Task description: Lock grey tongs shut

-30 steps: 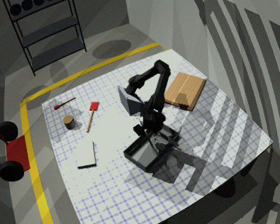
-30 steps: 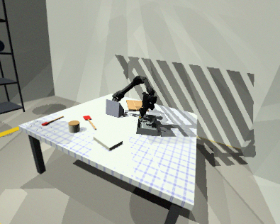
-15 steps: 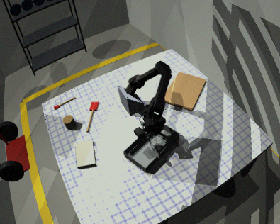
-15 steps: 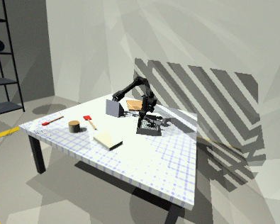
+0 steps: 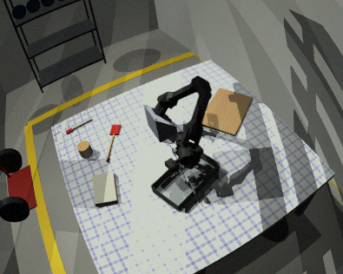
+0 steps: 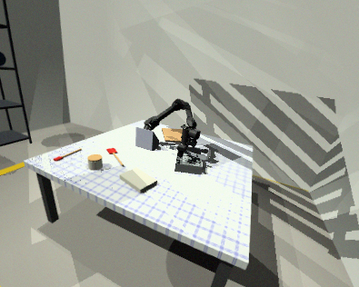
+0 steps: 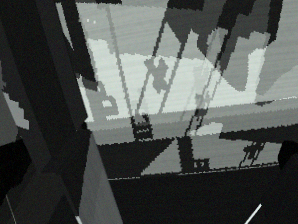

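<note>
Now: gripper tip 6 cm short of the roasting tin and 2 cm to the left of it. Round my gripper tip: flat pale slab 8 cm behind, 42 cm to the right, 2 cm below; then red spatula 41 cm behind, 27 cm to the right, 3 cm below; then wooden board 28 cm behind, 42 cm to the left, 2 cm below.
</note>
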